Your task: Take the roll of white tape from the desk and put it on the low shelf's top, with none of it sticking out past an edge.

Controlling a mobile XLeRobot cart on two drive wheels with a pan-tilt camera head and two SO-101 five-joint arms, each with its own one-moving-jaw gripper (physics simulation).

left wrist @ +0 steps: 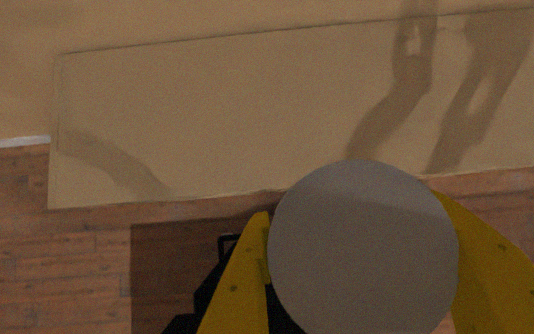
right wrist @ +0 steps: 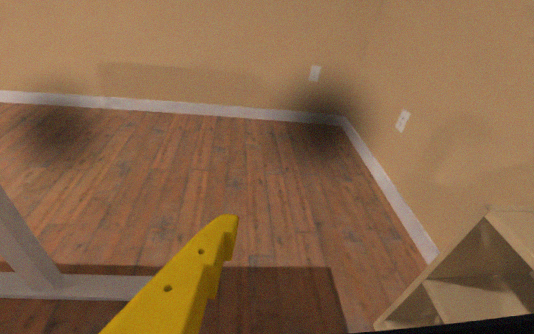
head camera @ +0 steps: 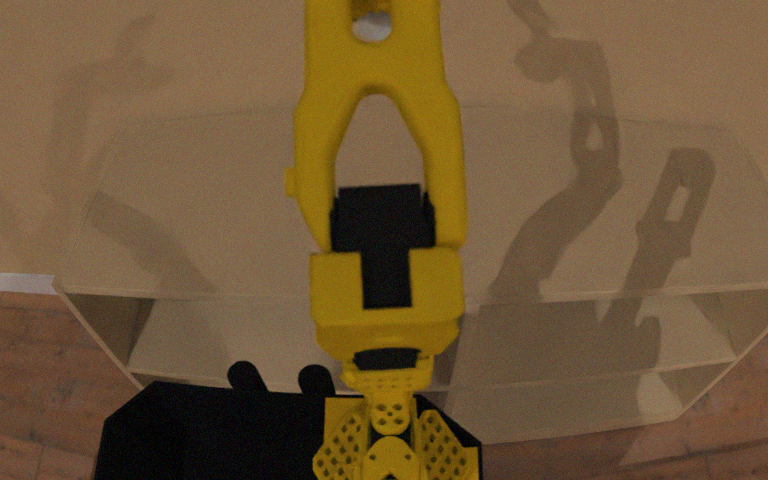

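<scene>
The roll of white tape shows as a large pale disc between the two yellow jaws of my left gripper, which press on its two sides. The low shelf is tan, with a long flat top and open compartments along its front. In the left wrist view, the roll is drawn across the shelf's front edge and the floor; its height over them cannot be told. In the head view, my left arm reaches up over the shelf, and its gripper is out of view. My right gripper shows one notched jaw, so it is fully open.
The shelf's back edge runs along a tan wall. The black cart body is close in front of the shelf. Pale grey legs, apparently the desk's, show at the left in the right wrist view. Arm shadows cross the shelf top.
</scene>
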